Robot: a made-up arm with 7 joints. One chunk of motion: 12 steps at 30 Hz.
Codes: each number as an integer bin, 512 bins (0 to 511) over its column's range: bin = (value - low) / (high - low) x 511, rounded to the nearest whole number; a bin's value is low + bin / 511 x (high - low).
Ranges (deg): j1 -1.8..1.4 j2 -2.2..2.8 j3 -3..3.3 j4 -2.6..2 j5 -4.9..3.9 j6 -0.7..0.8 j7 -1.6..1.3
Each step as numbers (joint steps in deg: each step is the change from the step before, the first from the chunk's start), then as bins.
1 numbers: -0.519 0.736 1.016 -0.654 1.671 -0.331 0.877
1 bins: 205 300 326 216 382 126 436
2 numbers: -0.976 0.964 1.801 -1.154 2.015 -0.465 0.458
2 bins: 132 323 389 161 402 80 363
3 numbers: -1.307 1.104 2.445 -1.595 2.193 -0.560 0.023
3 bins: 79 338 442 112 412 48 286
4 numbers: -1.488 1.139 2.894 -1.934 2.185 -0.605 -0.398
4 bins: 50 341 478 74 411 32 212
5 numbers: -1.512 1.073 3.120 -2.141 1.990 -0.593 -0.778
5 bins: 46 335 496 51 400 36 145
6 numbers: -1.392 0.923 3.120 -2.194 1.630 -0.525 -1.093
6 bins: 65 319 496 45 379 60 89
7 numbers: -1.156 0.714 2.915 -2.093 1.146 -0.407 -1.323
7 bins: 103 298 480 56 351 100 49
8 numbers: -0.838 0.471 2.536 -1.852 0.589 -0.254 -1.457
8 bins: 154 273 449 83 319 152 25
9 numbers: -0.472 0.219 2.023 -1.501 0.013 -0.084 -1.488
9 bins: 212 247 407 122 285 210 20
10 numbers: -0.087 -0.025 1.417 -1.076 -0.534 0.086 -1.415
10 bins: 274 222 358 169 254 268 33
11 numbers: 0.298 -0.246 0.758 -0.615 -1.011 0.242 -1.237
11 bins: 335 200 305 221 226 321 64
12 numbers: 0.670 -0.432 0.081 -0.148 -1.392 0.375 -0.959
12 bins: 394 181 250 272 204 366 113
